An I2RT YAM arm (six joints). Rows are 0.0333 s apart.
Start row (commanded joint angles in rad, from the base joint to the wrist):
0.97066, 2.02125, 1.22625, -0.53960, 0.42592, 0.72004
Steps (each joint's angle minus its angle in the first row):
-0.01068, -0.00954, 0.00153, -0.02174, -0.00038, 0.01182
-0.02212, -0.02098, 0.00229, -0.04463, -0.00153, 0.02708
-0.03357, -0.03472, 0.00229, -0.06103, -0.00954, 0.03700
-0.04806, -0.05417, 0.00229, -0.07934, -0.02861, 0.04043
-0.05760, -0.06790, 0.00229, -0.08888, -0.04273, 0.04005
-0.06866, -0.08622, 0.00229, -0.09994, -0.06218, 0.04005
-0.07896, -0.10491, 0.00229, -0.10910, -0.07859, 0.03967
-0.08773, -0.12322, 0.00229, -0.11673, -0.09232, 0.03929
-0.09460, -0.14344, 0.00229, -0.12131, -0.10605, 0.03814
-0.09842, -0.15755, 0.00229, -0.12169, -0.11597, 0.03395
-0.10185, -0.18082, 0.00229, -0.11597, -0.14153, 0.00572
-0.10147, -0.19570, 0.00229, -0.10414, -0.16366, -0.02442
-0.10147, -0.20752, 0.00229, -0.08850, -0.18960, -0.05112
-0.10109, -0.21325, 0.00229, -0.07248, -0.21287, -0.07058
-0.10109, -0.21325, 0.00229, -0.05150, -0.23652, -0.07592
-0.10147, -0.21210, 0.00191, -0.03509, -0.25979, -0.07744
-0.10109, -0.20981, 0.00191, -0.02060, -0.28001, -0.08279
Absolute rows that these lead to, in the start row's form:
0.95998, 2.01171, 1.22778, -0.56134, 0.42554, 0.73186
0.94854, 2.00027, 1.22854, -0.58423, 0.42439, 0.74712
0.93709, 1.98653, 1.22854, -0.60063, 0.41638, 0.75704
0.92260, 1.96708, 1.22854, -0.61894, 0.39731, 0.76047
0.91306, 1.95335, 1.22854, -0.62848, 0.38319, 0.76009
0.90200, 1.93503, 1.22854, -0.63954, 0.36374, 0.76009
0.89170, 1.91634, 1.22854, -0.64870, 0.34733, 0.75971
0.88293, 1.89803, 1.22854, -0.65633, 0.33360, 0.75933
0.87606, 1.87781, 1.22854, -0.66091, 0.31987, 0.75818
0.87224, 1.86370, 1.22854, -0.66129, 0.30995, 0.75399
0.86881, 1.84043, 1.22854, -0.65557, 0.28439, 0.72576
0.86919, 1.82555, 1.22854, -0.64374, 0.26226, 0.69562
0.86919, 1.81373, 1.22854, -0.62810, 0.23632, 0.66892
0.86957, 1.80800, 1.22854, -0.61208, 0.21305, 0.64946
0.86957, 1.80800, 1.22854, -0.59110, 0.18940, 0.64412
0.86919, 1.80915, 1.22816, -0.57469, 0.16613, 0.64260
0.86957, 1.81144, 1.22816, -0.56020, 0.14591, 0.63725

